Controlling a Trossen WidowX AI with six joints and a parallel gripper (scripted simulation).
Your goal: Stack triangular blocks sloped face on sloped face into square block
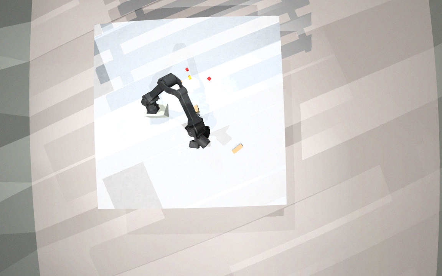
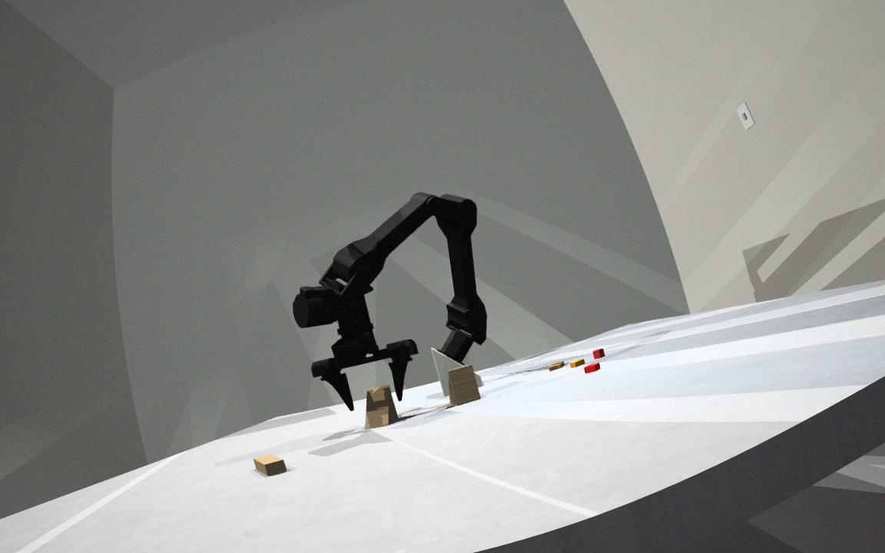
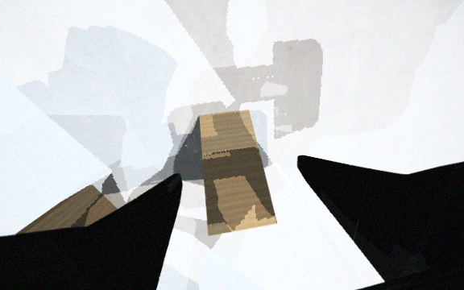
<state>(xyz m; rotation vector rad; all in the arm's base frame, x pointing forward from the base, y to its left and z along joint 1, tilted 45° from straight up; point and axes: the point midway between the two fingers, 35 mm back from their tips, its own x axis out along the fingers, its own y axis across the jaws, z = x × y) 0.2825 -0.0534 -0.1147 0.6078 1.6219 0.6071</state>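
My gripper tip is now 20 mm above the tan wooden triangular block, 10 mm to the right of it and 10 mm past it. Round my gripper tip: orange piece 370 mm to the left, 90 mm behind, 30 mm below; low tan block 260 mm ahead, 80 mm to the right, 20 mm below.
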